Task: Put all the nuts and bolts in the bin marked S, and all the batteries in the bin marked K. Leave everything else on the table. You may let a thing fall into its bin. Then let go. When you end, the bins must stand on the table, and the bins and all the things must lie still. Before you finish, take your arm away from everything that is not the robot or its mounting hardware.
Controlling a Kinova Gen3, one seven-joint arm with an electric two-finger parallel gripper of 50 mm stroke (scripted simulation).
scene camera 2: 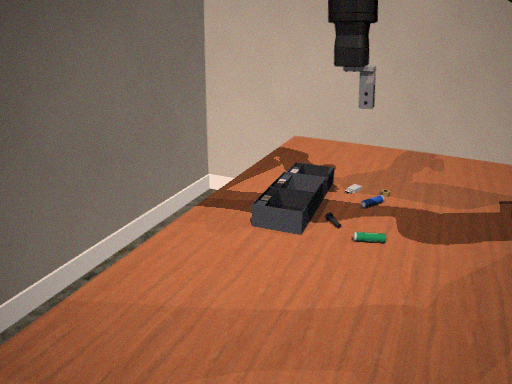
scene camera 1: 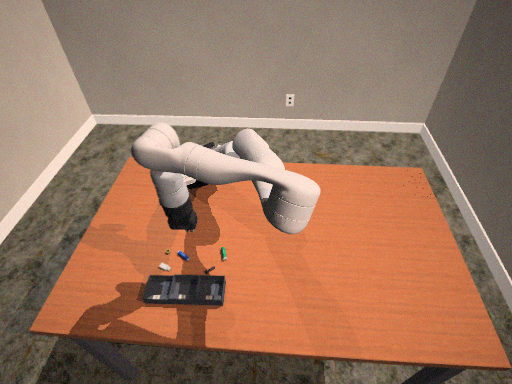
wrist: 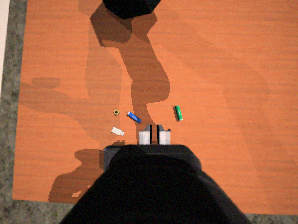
Labels:
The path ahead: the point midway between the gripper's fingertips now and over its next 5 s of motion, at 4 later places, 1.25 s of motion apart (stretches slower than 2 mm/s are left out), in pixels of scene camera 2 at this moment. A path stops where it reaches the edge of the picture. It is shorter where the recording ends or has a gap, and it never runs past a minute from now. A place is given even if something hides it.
My gripper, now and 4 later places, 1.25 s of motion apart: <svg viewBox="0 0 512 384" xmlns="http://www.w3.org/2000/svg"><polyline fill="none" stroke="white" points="366,107 320,135 311,151 309,174 312,154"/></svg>

